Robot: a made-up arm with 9 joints. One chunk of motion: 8 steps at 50 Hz.
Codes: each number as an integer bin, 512 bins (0 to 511) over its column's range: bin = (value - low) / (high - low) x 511, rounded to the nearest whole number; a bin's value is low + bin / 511 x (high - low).
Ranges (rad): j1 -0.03..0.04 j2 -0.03..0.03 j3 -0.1..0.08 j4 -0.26..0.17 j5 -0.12..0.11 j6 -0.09..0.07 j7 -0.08..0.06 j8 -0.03..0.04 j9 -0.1..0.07
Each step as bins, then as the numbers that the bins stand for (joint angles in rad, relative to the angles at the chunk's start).
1 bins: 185 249 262 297 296 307 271 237 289
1 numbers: -0.0047 -0.0008 -0.0077 -0.0101 0.0132 0.0061 -0.0058 0.0025 -0.0039
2 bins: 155 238 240 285 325 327 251 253 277
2 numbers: -0.0088 -0.0021 -0.0155 -0.0202 0.0263 0.0124 -0.0112 0.0047 -0.0078
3 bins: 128 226 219 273 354 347 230 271 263
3 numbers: -0.0125 -0.0035 -0.0229 -0.0303 0.0393 0.0186 -0.0170 0.0071 -0.0125
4 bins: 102 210 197 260 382 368 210 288 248
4 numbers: -0.0160 -0.0053 -0.0306 -0.0412 0.0519 0.0252 -0.0225 0.0095 -0.0175
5 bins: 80 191 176 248 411 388 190 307 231
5 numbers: -0.0190 -0.0076 -0.0380 -0.0513 0.0650 0.0315 -0.0279 0.0121 -0.0232
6 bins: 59 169 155 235 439 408 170 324 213
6 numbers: -0.0219 -0.0102 -0.0454 -0.0623 0.0776 0.0377 -0.0334 0.0144 -0.0291
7 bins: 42 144 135 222 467 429 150 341 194
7 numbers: -0.0242 -0.0131 -0.0524 -0.0732 0.0902 0.0443 -0.0389 0.0167 -0.0355
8 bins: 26 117 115 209 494 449 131 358 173
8 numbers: -0.0264 -0.0163 -0.0595 -0.0841 0.1023 0.0506 -0.0441 0.0190 -0.0424
